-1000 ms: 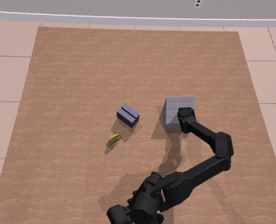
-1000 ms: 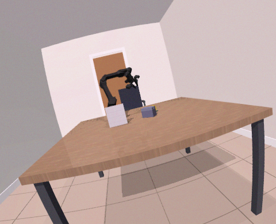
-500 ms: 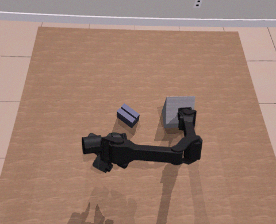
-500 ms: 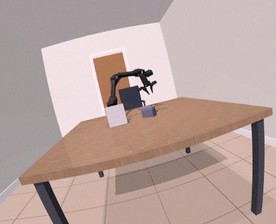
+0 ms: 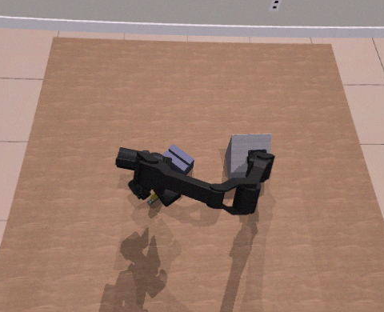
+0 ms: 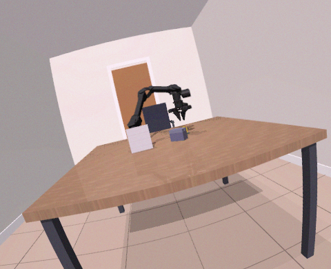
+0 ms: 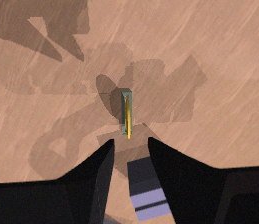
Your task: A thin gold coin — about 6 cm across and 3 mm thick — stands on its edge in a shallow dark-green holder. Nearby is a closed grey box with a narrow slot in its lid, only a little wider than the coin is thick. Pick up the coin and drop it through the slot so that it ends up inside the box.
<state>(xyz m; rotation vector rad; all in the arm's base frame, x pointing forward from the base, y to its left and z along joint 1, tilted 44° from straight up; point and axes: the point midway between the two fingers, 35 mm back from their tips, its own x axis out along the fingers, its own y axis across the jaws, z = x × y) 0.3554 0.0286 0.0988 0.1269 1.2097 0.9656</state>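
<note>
Right now my gripper tip is 80 mm above the gold coin.
</note>
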